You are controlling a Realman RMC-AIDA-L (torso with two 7-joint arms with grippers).
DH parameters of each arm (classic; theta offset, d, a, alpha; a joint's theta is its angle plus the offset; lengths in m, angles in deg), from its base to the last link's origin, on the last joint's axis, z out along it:
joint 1: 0 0.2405 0 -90
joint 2: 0 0 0 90
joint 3: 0 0.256 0 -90
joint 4: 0 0 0 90
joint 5: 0 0.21 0 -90
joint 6: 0 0 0 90
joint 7: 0 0.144 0 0
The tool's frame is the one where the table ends.
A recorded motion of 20 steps. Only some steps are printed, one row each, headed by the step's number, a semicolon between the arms.
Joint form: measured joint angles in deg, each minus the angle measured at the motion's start. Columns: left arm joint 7, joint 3, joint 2, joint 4, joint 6, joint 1, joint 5; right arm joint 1, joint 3, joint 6, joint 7, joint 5, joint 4, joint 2.
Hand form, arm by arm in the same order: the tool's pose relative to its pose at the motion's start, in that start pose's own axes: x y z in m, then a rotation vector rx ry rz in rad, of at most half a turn. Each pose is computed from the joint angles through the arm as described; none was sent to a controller.
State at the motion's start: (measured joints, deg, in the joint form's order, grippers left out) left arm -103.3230 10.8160 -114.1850 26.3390 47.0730 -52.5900 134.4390; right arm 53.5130 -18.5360 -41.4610 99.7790 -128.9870 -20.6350 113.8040
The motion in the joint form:
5: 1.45 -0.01 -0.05 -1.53 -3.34 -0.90 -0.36; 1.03 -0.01 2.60 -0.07 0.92 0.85 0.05
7: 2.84 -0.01 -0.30 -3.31 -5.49 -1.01 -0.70; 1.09 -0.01 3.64 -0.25 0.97 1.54 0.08
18: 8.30 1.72 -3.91 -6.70 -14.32 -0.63 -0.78; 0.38 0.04 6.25 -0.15 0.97 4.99 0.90
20: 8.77 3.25 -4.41 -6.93 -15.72 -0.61 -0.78; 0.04 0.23 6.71 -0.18 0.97 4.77 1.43
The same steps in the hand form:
5: 0.0010 0.0016 0.0061 0.0291 0.0064 0.0156; -0.0053 0.0021 0.0046 0.0229 -0.0156 0.0082
7: -0.0065 0.0034 0.0103 0.0428 -0.0041 0.0192; -0.0027 0.0019 0.0059 0.0335 -0.0108 0.0113
18: -0.0466 0.0157 0.0245 0.1107 -0.0706 0.0838; 0.0236 0.0066 0.0107 0.0453 0.0377 0.0561
20: -0.0511 0.0183 0.0267 0.1196 -0.0856 0.1113; 0.0281 0.0066 0.0107 0.0526 0.0398 0.0639

